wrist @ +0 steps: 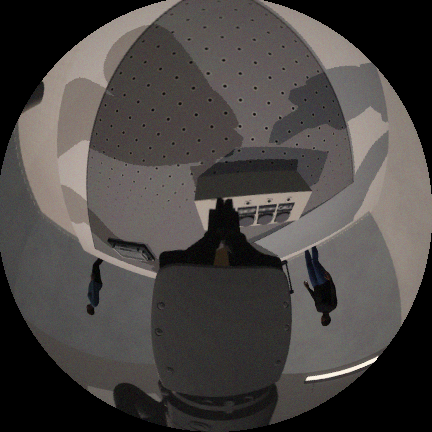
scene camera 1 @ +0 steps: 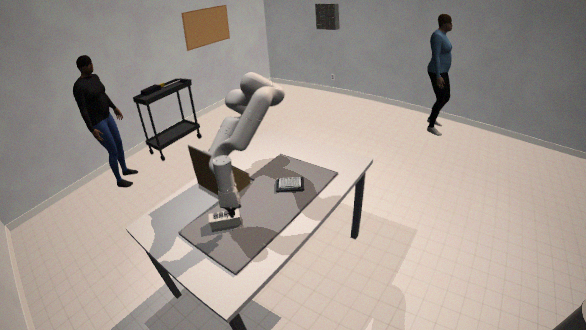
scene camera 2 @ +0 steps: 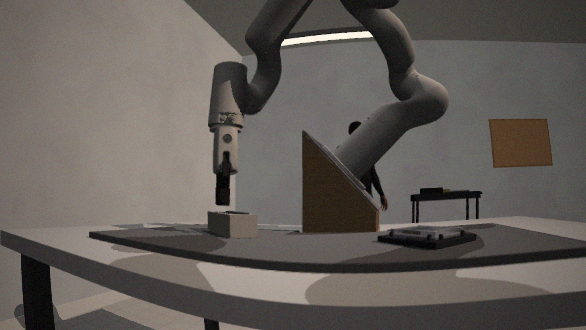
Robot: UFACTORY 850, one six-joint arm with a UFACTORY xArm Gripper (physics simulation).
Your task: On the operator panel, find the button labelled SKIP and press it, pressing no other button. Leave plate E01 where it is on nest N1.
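The operator panel [scene camera 1: 223,223] [scene camera 2: 242,226] [wrist: 252,184] is a pale box with a row of round dark buttons. My gripper [scene camera 1: 231,213] [scene camera 2: 223,203] [wrist: 222,206] is shut and empty, pointing down, with its fingertips a small gap above the panel in the scene camera 2 view. In the wrist view the fingers hide the leftmost button; the SKIP button [wrist: 247,219] is second from left, just right of the fingers, partly covered. The labels are hard to read. Clear plate E01 [scene camera 1: 290,182] [scene camera 2: 426,232] [wrist: 131,249] lies on the black nest N1 [scene camera 2: 431,243].
A brown wedge-shaped stand [scene camera 1: 202,170] [scene camera 2: 332,200] rises beside the arm. The perforated grey mat [scene camera 1: 260,215] [scene camera 2: 300,255] [wrist: 165,192] lies on the white table [scene camera 1: 210,290]. A black cart [scene camera 1: 172,134] and two people [scene camera 1: 92,102] [scene camera 1: 441,55] are beyond the table.
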